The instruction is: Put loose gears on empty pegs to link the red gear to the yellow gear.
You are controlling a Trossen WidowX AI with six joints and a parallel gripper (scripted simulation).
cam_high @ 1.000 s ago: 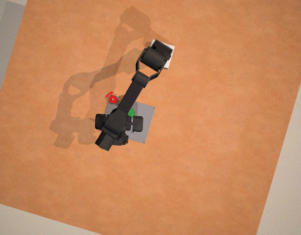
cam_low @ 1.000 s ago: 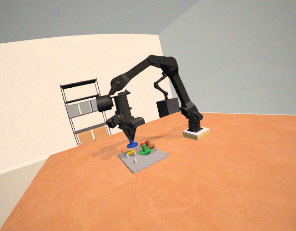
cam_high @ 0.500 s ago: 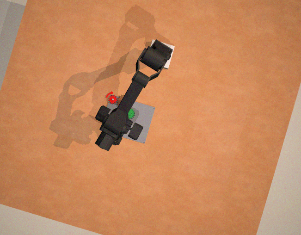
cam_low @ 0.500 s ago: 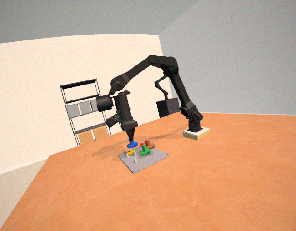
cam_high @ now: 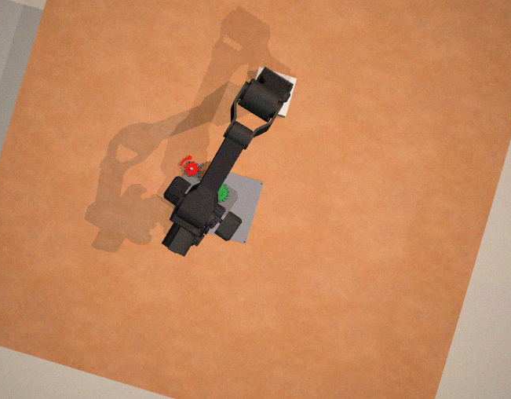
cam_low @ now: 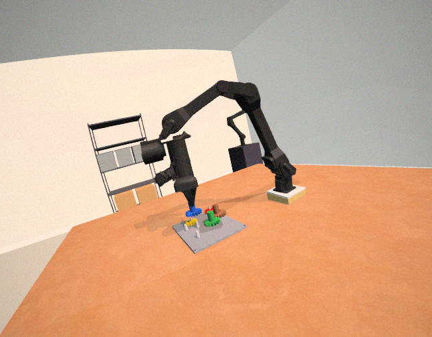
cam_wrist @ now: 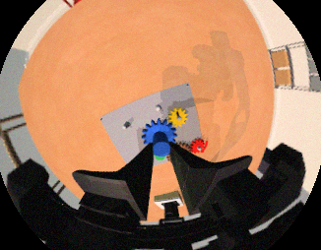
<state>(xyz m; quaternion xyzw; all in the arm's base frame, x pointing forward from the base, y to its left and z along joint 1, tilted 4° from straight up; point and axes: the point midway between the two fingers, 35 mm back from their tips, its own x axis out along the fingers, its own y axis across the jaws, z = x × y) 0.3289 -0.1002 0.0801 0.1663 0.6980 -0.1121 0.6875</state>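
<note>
The yellow gear is 50 mm to the right of my gripper tip and 70 mm below it. The rest, counted from my gripper tip: blue gear: 10 mm below; then brown gear: 90 mm behind, 20 mm to the right, 60 mm below; then green gear: 40 mm behind, 20 mm to the left, 60 mm below.
</note>
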